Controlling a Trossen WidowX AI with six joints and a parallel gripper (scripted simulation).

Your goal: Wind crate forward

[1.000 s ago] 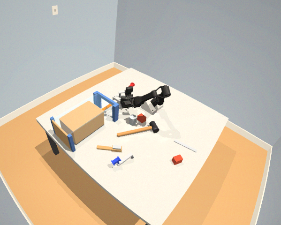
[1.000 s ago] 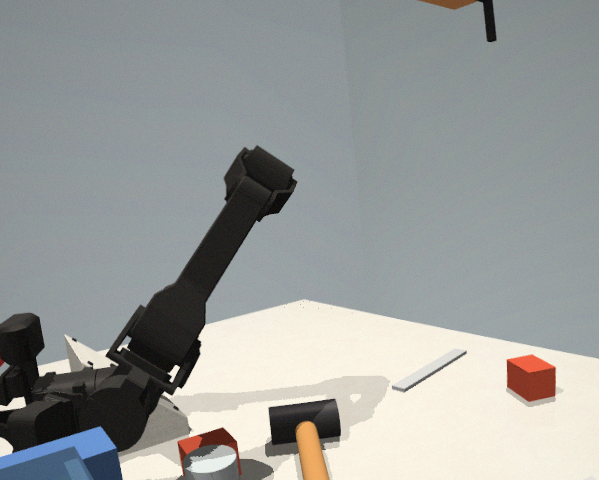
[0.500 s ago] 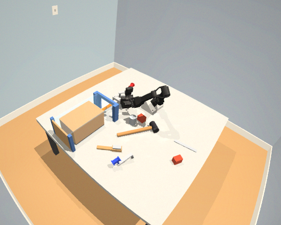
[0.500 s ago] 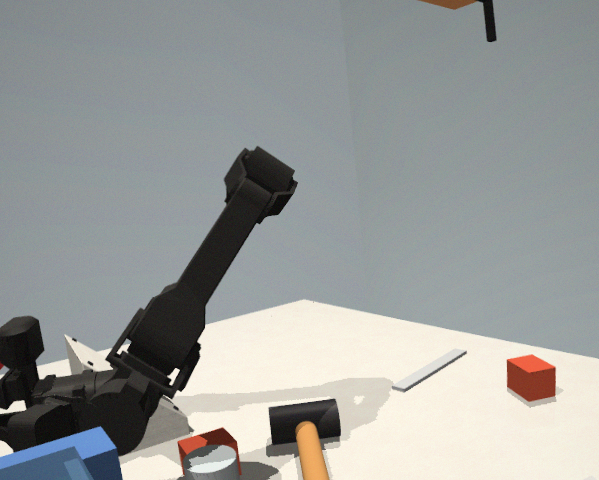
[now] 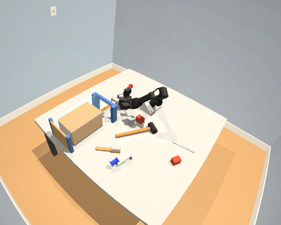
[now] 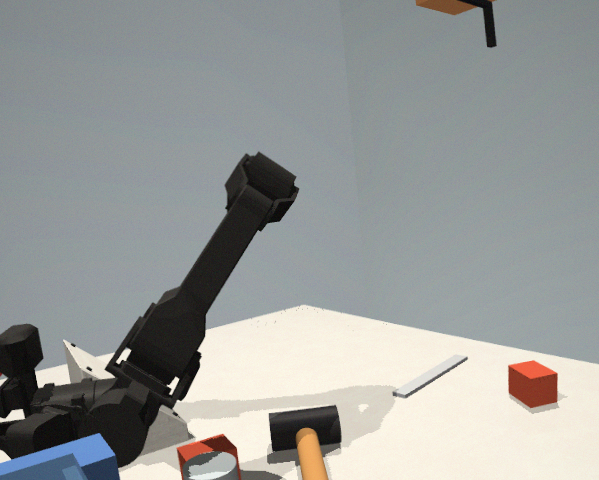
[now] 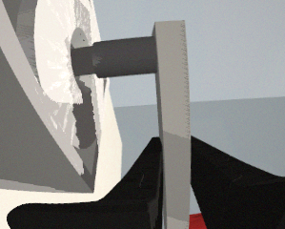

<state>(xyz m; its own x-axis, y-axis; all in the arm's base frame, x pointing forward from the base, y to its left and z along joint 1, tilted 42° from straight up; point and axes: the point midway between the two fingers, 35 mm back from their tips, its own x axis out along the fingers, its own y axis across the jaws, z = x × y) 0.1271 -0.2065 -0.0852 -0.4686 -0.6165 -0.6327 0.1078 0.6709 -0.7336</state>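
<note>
Right now my gripper tip is 20 mm to the right of the grey crank bar, 10 mm below it and 10 mm past it. Round my gripper tip: grey winch: 100 mm below, 30 mm to the right, 30 mm ahead; then blue frame: 200 mm ahead, 30 mm to the right, 20 mm below; then red knob: 40 mm to the left, 40 mm behind, 40 mm above.
</note>
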